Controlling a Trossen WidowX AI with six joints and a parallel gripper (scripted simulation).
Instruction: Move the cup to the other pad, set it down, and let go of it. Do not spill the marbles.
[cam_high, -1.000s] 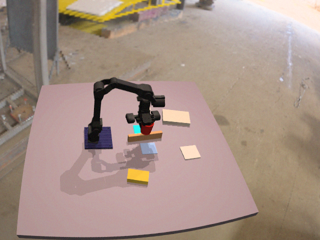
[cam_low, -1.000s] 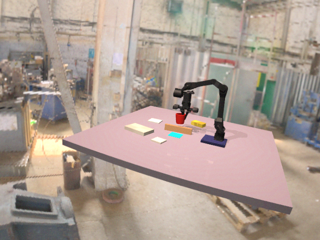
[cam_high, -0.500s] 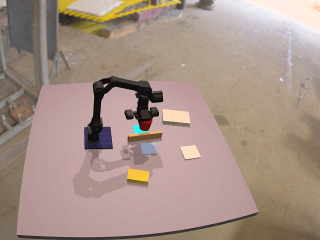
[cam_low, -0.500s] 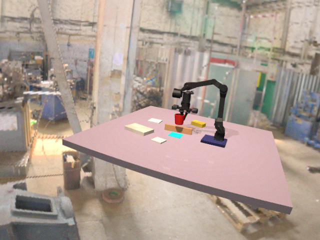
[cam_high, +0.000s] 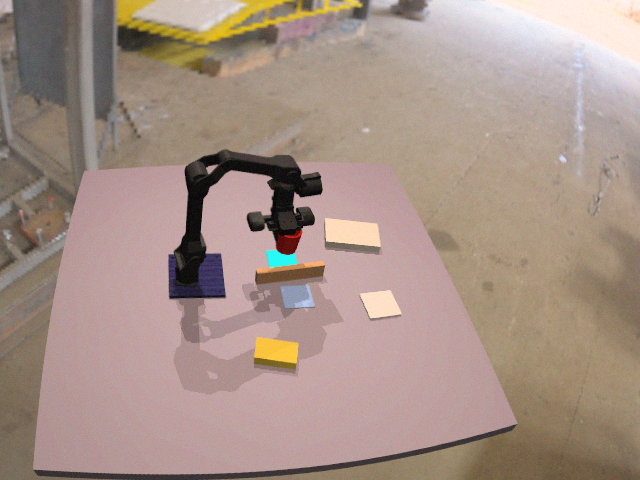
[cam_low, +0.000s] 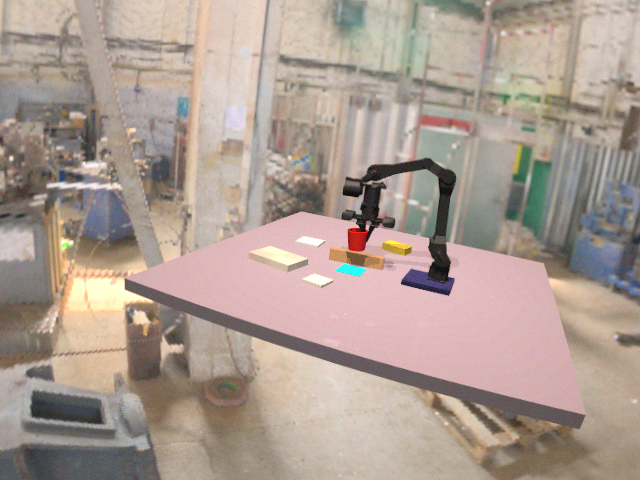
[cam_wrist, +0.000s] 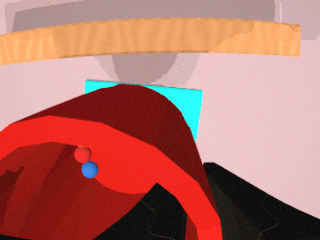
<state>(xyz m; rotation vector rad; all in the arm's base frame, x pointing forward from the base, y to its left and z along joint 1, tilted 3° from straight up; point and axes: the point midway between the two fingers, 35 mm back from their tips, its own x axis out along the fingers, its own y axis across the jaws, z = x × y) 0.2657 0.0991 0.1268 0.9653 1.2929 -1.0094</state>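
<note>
The blue marble is 4 cm ahead of my gripper tip, 2 cm to the left of it and 2 cm below it. Also, from my gripper tip: wooden bar (9 cm below, 4 cm to the right, 4 cm ahead); red cup (3 cm ahead, 1 cm to the left); green marble (5 cm ahead, 2 cm below, 1 cm to the left).
</note>
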